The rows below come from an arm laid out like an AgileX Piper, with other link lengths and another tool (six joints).
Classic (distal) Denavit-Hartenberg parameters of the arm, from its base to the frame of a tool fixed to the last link. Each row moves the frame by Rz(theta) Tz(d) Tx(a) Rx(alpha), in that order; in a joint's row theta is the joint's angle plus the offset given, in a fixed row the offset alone. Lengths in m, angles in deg.
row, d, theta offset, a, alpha
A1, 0.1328, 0, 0, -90
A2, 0, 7.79, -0.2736, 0
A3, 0, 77.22, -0.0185, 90
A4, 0.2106, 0, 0, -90
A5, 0, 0, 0, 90
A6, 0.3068, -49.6, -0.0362, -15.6
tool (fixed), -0.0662, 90, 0, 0
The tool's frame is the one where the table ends.
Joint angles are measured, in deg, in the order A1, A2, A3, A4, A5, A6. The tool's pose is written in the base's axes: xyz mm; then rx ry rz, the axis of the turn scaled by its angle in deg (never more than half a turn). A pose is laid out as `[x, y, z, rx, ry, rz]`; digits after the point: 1 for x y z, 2 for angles.
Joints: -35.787 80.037 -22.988 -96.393 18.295 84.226
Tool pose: [221.9, -225.7, 90.1, 87.70, 126.22, -15.38]
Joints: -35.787 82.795 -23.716 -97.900 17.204 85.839
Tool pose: [227.4, -223.9, 79.3, 88.00, 128.11, -13.98]
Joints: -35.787 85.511 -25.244 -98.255 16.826 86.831
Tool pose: [233.5, -226.7, 72.6, 88.93, 128.72, -13.16]
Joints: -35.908 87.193 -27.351 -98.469 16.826 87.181
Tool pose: [241.7, -233.5, 74.5, 88.95, 128.10, -13.09]
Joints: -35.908 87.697 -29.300 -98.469 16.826 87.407
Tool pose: [250.3, -239.9, 82.3, 88.46, 126.64, -12.90]
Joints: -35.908 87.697 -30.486 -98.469 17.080 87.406
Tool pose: [255.0, -244.6, 89.2, 87.98, 125.47, -13.18]
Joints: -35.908 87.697 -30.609 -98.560 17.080 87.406
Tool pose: [255.6, -245.0, 89.9, 87.82, 125.42, -13.22]
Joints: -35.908 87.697 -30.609 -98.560 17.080 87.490
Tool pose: [255.6, -245.0, 90.0, 87.89, 125.35, -13.17]
